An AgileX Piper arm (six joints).
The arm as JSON. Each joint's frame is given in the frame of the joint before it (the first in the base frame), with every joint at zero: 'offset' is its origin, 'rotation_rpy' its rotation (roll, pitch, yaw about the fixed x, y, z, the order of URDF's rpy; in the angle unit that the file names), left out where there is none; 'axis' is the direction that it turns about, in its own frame. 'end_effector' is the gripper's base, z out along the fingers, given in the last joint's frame.
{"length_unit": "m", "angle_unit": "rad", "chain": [
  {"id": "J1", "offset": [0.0, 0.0, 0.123], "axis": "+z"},
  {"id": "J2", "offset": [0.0, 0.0, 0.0], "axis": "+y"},
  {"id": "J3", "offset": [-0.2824, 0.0, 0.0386], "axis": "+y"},
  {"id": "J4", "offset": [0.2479, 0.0, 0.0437], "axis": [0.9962, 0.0, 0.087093]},
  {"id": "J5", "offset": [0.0, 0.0, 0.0], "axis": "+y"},
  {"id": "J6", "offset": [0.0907, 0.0, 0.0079], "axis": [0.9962, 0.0, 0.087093]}
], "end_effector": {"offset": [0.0, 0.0, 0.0], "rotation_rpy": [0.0, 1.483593, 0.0]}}
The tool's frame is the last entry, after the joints.
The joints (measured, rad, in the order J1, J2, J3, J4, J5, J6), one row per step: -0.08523 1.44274 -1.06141 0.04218 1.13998 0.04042; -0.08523 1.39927 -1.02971 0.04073 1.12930 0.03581; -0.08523 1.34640 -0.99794 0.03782 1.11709 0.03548; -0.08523 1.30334 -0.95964 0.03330 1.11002 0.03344; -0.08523 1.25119 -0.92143 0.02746 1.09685 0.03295; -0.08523 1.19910 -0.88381 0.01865 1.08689 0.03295; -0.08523 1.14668 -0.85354 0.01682 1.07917 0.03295
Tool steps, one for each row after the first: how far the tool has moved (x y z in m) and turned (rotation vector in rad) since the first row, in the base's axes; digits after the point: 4 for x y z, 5 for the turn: -0.0098 0.0007 0.0030 -0.00411 -0.02234 0.00454; -0.0208 0.0014 0.0078 -0.01000 -0.05527 0.00519; -0.0318 0.0019 0.0079 -0.01577 -0.06671 0.00820; -0.0435 0.0024 0.0095 -0.02398 -0.09320 0.00980; -0.0553 0.0027 0.0105 -0.03468 -0.11678 0.01184; -0.0664 0.0035 0.0129 -0.03920 -0.14636 0.01185
